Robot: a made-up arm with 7 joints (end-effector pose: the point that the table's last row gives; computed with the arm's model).
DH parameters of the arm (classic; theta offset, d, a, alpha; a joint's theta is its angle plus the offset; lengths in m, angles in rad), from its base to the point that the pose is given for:
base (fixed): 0 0.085 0.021 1.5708
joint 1: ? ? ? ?
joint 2: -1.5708 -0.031 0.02 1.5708
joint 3: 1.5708 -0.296 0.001 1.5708
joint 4: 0 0.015 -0.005 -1.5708
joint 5: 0 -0.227 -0.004 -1.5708
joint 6: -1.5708 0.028 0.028 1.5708
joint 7: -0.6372 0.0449 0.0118 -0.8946
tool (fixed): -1.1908 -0.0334 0 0
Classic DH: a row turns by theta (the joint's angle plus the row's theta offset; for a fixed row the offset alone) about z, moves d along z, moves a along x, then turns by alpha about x.
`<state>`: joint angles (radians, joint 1 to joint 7).
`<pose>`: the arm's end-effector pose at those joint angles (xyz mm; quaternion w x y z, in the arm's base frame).
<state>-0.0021 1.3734 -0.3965 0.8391 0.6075 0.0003 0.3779</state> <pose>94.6 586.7 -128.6 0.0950 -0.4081 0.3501 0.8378</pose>
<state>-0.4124 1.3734 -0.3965 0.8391 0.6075 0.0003 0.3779</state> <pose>3.3 586.7 -140.2 0.0217 -0.2289 0.3621 0.9034</pose>
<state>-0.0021 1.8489 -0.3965 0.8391 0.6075 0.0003 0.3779</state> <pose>95.0 624.2 83.4 0.1889 -0.3741 0.1431 0.8966</pose>
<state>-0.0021 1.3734 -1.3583 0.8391 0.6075 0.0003 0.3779</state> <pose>-14.2 576.3 -180.2 0.0014 0.0500 0.3906 0.9192</pose>
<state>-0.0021 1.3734 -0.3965 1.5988 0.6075 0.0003 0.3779</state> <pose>158.3 455.8 -129.7 0.3337 -0.3316 0.5760 0.6685</pose>
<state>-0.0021 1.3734 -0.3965 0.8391 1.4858 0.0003 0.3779</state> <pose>102.8 568.4 -141.4 0.0914 0.6720 -0.4649 -0.5691</pose>
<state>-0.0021 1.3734 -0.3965 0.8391 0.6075 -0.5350 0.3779</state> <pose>96.4 603.9 -141.2 0.3283 -0.4499 0.4021 0.7267</pose>
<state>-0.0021 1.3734 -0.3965 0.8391 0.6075 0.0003 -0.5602</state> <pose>111.3 606.0 -132.6 0.1424 -0.6037 -0.0651 0.7817</pose>
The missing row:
joint 1: -1.5708 -0.168 0.03 -1.5708
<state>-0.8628 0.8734 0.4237 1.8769 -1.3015 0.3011 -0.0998</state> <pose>11.7 397.8 -114.4 0.6385 -0.1441 -0.1446 0.7420</pose>
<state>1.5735 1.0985 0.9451 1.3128 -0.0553 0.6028 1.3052</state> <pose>102.8 519.8 151.5 0.4280 -0.8505 0.2935 0.0856</pose>
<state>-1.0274 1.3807 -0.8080 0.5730 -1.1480 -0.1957 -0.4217</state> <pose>-130.6 630.6 -71.1 0.5385 0.6004 0.3217 0.4960</pose>
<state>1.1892 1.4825 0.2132 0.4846 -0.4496 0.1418 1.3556</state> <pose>95.9 620.4 89.2 0.0586 -0.5967 0.3847 0.7017</pose>
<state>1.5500 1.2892 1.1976 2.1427 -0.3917 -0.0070 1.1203</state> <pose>-16.1 420.0 109.6 0.3559 -0.7397 -0.5160 0.2447</pose>
